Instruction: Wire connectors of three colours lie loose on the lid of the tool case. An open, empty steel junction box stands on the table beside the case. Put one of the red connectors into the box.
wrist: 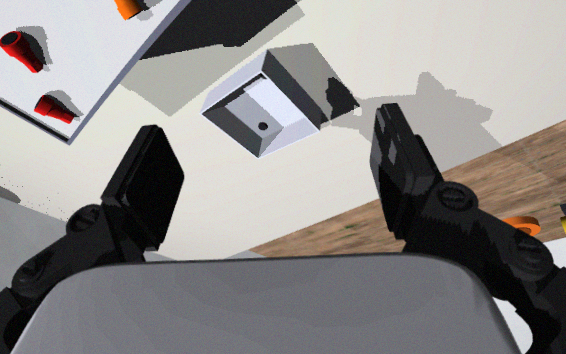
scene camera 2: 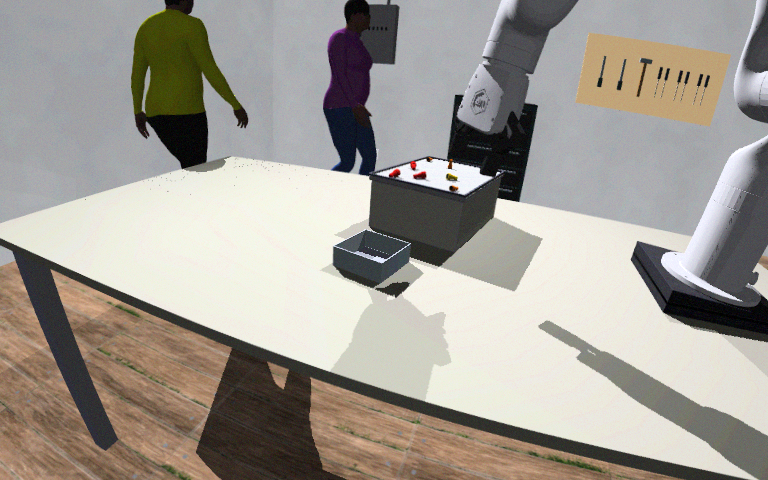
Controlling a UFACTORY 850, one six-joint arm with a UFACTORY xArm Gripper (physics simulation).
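Three red connectors lie on the white lid of the tool case (scene camera 2: 416,206): one red connector (scene camera 2: 394,173) (wrist: 54,109) near its left corner, another red connector (scene camera 2: 419,175) (wrist: 22,52) beside it, and a third red connector (scene camera 2: 413,165) farther back. A yellow connector (scene camera 2: 451,177) and an orange connector (scene camera 2: 453,187) (wrist: 129,7) lie on the lid too. The open grey junction box (scene camera 2: 355,264) (wrist: 295,131) stands beside the case, empty. My gripper (scene camera 2: 478,155) (wrist: 270,142) is open and empty, high up; its fingers are partly lost against the dark rack in the scene view.
Two more orange connectors (scene camera 2: 450,163) (scene camera 2: 429,159) lie at the back of the lid. The case walls rise well above the junction box. The robot's base plate (scene camera 2: 651,271) is at the table's right. Two people (scene camera 2: 172,62) (scene camera 2: 348,73) are behind the table (scene camera 2: 226,271).
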